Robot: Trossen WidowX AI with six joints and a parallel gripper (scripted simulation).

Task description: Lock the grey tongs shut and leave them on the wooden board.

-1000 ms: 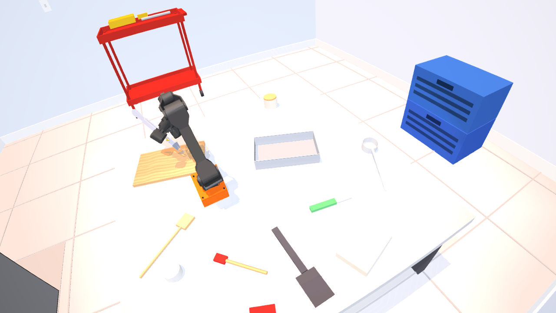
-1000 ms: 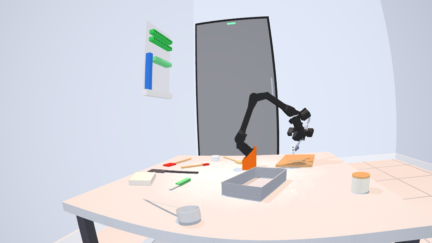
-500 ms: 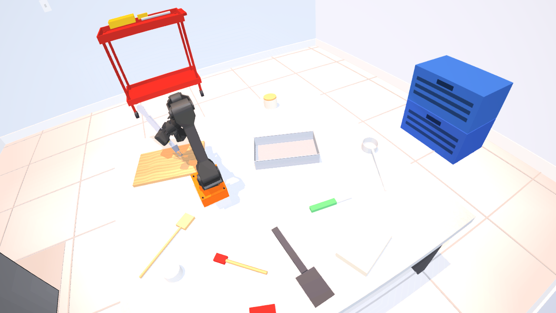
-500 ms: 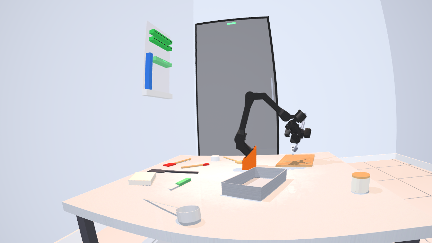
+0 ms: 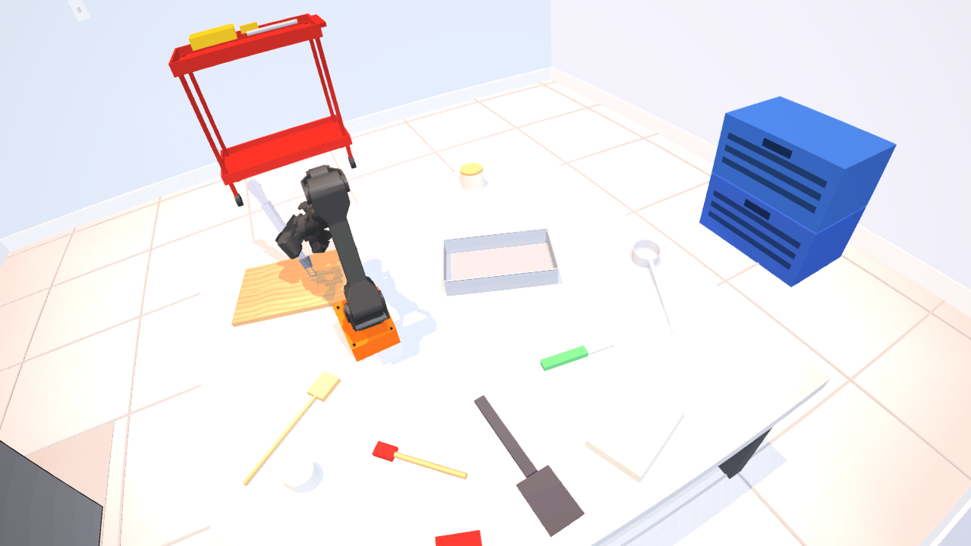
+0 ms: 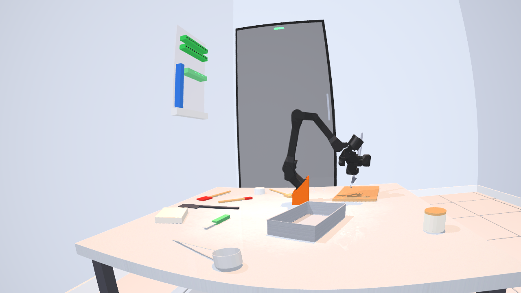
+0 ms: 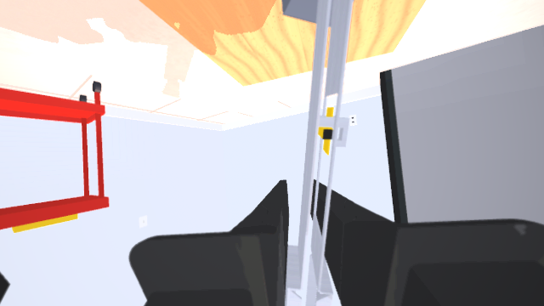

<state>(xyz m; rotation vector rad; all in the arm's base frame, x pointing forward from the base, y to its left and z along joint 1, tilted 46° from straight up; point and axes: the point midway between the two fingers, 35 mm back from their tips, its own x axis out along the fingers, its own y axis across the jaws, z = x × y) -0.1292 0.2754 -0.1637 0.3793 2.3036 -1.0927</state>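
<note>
Right now the yellow lock piece is 40 mm ahead of my gripper tip, 30 mm to the right of it and 30 mm below it. From my gripper tip the other things lie so: grey roasting tin: 540 mm ahead, 250 mm to the right, 140 mm below; wooden board: 160 mm below; lidded jar: 670 mm ahead, 210 mm to the left, 140 mm below.
</note>
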